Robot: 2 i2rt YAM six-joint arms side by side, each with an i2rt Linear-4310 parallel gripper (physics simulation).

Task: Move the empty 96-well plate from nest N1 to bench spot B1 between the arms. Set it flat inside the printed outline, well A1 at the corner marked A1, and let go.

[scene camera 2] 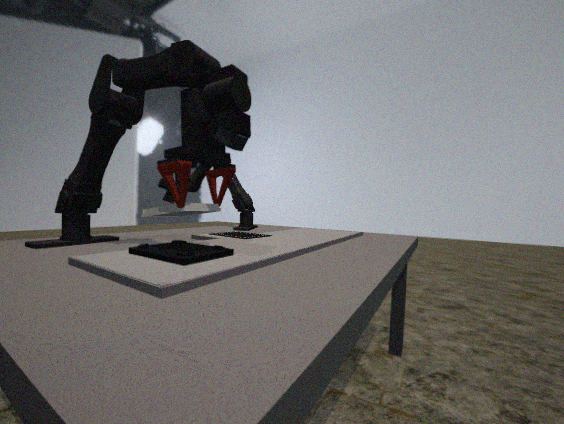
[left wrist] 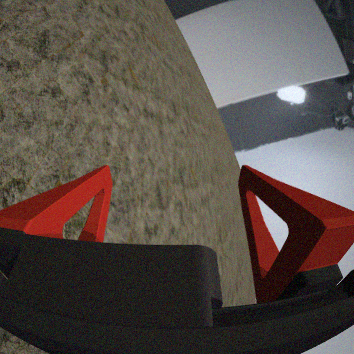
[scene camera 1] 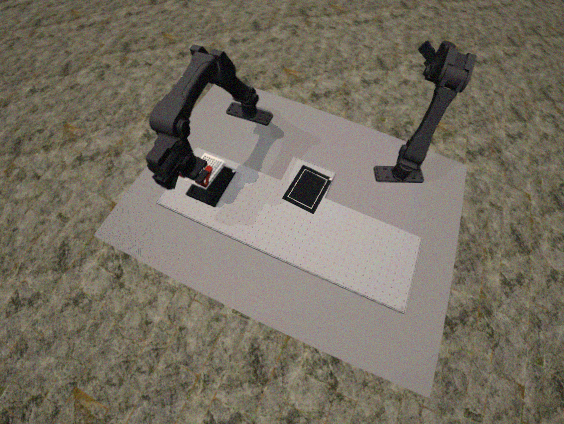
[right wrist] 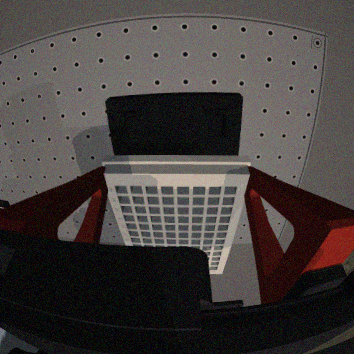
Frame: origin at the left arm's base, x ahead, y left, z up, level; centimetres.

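Seen in the pictures: left gripper, between the fingertips: (scene camera 2: 165, 194) (left wrist: 174, 174); right gripper, between the fingertips: (scene camera 2: 200, 207) (scene camera 1: 196, 181) (right wrist: 175, 175); left arm's base, origin of its link: (scene camera 2: 246, 228) (scene camera 1: 398, 174); right arm's base, origin of its link: (scene camera 2: 76, 243) (scene camera 1: 249, 114).
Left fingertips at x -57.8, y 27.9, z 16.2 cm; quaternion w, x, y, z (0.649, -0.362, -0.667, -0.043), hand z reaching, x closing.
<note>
Offsets run from my left fingertips to a thing's top centre. "spot": to the spot under its first point. Level surfaces: height alone.
The white 96-well plate @(dz -4.8, dx +63.8, dy -101.3 cm) (scene camera 1: 213, 160) (scene camera 2: 197, 209) (right wrist: 177, 216) is held in the air above and beside the black nest N1 @(dz -13.1, dx +63.9, dy -101.0 cm) (scene camera 1: 220, 194) (scene camera 2: 181, 253) (right wrist: 175, 125). My right gripper (scene camera 1: 196, 178) (scene camera 2: 200, 205) (right wrist: 175, 175) is shut on the plate, one red finger against each side at its near end. In scene camera 2 the plate hangs almost level. Bench spot B1 @(spot: dz -14.7, dx +65.6, dy -65.1 cm) (scene camera 1: 308, 188) is a black pad with a thin white outline and no plate on it; its A1 mark is too small to read. My left gripper (left wrist: 174, 174) is open and empty, pointing away from the table. The plate's A1 corner cannot be made out.
A pale perforated board @(dz -14.9 cm) (scene camera 1: 350, 240) (scene camera 2: 115, 260) bears the nest and the pad, and lies on the grey table @(dz -16.2 cm) (scene camera 1: 280, 295) (scene camera 2: 150, 345). The left arm (scene camera 1: 425, 125) stands raised at the right of scene camera 1. The table's edges drop to the floor.
</note>
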